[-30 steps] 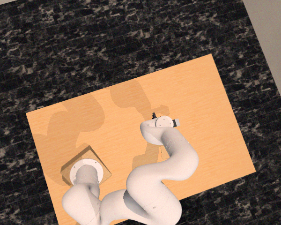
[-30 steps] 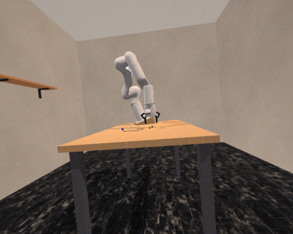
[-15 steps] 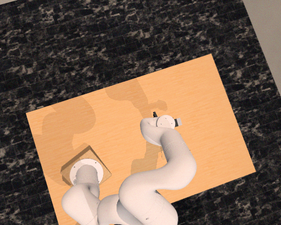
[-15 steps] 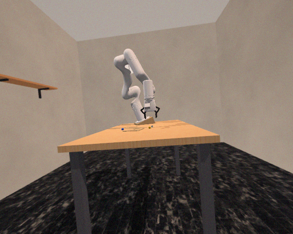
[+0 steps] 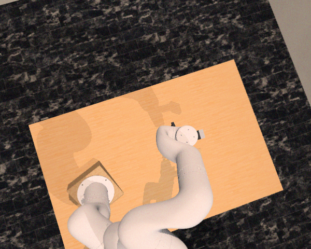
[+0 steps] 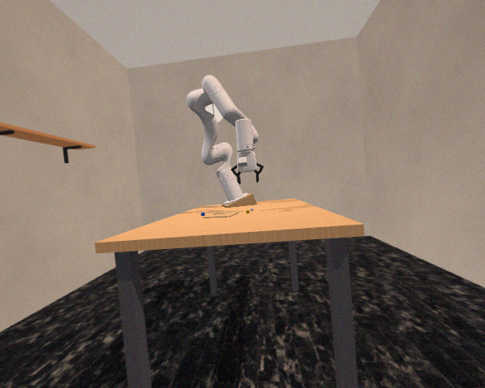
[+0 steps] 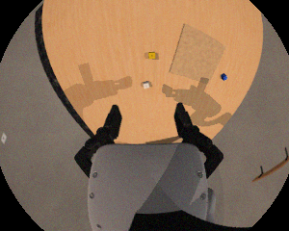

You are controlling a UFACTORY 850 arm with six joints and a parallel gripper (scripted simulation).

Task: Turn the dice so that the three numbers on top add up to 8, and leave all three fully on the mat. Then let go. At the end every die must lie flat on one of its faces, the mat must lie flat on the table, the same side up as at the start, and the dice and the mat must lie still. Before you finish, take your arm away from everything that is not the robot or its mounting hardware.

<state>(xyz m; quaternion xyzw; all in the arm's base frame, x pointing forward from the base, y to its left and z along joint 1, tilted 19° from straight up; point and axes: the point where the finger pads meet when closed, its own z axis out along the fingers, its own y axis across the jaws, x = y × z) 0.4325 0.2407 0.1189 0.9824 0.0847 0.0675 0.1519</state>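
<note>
Right now the blue die is 250 mm to the right of my hand, 150 mm below it and 50 mm ahead of it. From my hand the other things lie so: white die (150 mm below, 30 mm behind); then tan mat (160 mm below, 140 mm to the right, 80 mm ahead); then yellow die (150 mm below, 50 mm ahead, 10 mm to the right).
</note>
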